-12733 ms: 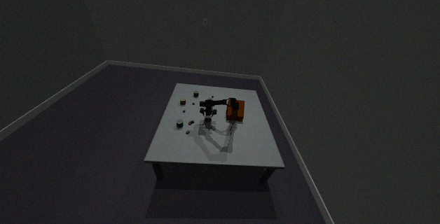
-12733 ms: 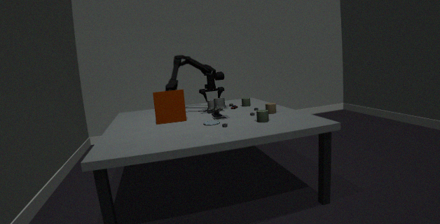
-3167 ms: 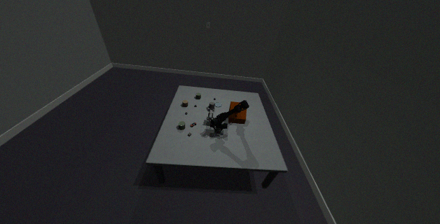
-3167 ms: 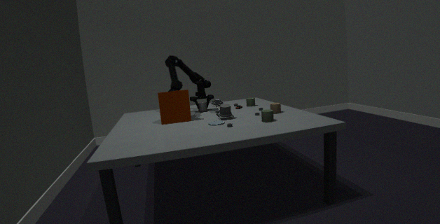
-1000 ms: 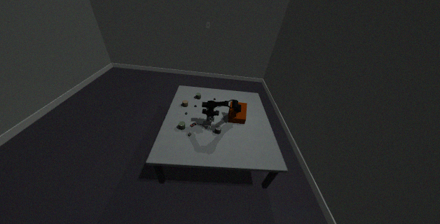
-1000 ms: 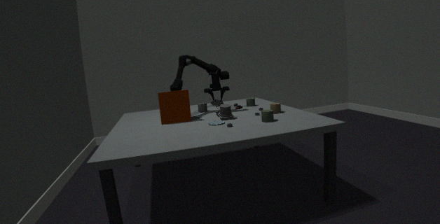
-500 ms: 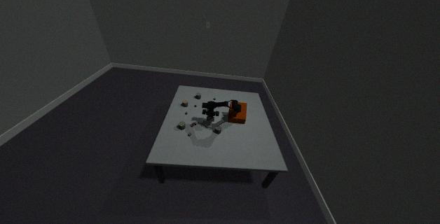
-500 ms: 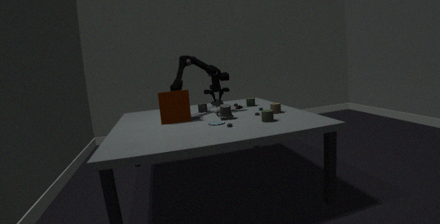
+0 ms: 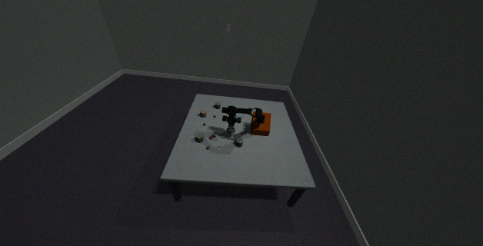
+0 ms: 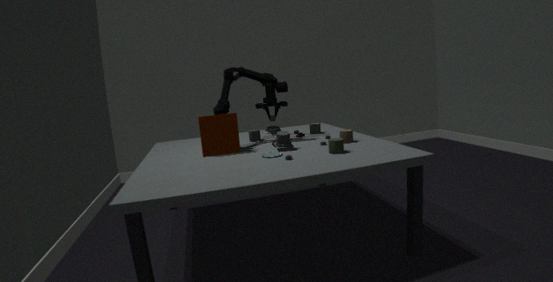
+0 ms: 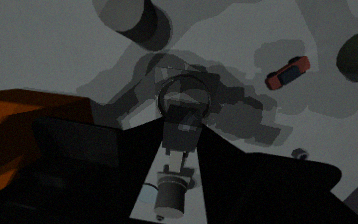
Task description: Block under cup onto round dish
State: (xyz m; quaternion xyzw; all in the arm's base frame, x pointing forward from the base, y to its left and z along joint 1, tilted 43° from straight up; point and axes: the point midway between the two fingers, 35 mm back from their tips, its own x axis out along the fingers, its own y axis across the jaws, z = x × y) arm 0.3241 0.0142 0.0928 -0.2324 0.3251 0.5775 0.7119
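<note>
Right now my gripper tip is 14 cm past the pale round dish, 34 cm to the left of it and 14 cm above it. Also, from my gripper tip: dark grey block: 1 cm above; small balance: 2 cm behind, 12 cm to the right, 10 cm below; grey cup: 8 cm behind, 16 cm to the left, 10 cm below.
</note>
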